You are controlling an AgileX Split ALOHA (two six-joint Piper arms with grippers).
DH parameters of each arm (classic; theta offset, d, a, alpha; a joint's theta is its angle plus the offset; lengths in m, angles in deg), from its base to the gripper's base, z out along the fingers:
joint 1: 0 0.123 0 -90
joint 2: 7.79 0 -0.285 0
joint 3: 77.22 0 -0.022 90
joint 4: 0 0.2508 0 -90
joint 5: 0 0 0.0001 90
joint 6: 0 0.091 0 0
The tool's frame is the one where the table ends.
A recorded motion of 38 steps. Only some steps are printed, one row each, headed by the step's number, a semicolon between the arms.
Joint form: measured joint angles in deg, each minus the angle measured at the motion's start. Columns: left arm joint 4, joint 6, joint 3, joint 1, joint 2, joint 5; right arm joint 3, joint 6, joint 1, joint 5, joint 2, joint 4.
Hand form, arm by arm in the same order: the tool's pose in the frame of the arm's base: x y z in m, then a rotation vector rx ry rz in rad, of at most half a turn. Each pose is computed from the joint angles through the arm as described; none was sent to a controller.
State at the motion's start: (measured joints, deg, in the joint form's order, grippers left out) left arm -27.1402 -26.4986 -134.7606 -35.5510 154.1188 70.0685; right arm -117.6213 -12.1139 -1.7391 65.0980 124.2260 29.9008
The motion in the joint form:
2: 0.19 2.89 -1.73 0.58 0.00 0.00; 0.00 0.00 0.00 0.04 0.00 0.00
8: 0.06 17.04 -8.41 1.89 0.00 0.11; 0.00 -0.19 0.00 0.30 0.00 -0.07
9: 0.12 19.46 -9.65 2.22 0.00 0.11; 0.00 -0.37 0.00 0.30 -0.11 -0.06
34: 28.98 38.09 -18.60 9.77 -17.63 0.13; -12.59 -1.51 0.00 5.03 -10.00 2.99
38: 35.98 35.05 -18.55 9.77 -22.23 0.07; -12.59 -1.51 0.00 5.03 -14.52 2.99
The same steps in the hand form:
2: 0.4153 -0.3378 0.0969 -0.0942 -2.9509 0.6840; 0.4792 0.0266 0.2770 -0.0738 2.6165 0.6234
8: 0.4323 -0.3347 0.1283 0.4677 2.9517 -0.7896; 0.4789 0.0267 0.2768 -0.0803 2.6203 0.6225
9: 0.4357 -0.3331 0.1342 0.5232 2.9085 -0.7910; 0.4786 0.0267 0.2777 -0.0849 2.6178 0.6211
34: 0.4662 -0.2221 0.3352 0.7730 2.2880 -0.0723; 0.4331 0.0334 0.4189 -0.2457 2.2934 0.6052
38: 0.4536 -0.2045 0.3766 0.6743 2.2205 0.0440; 0.4085 0.0341 0.4520 -0.2662 2.2184 0.5827

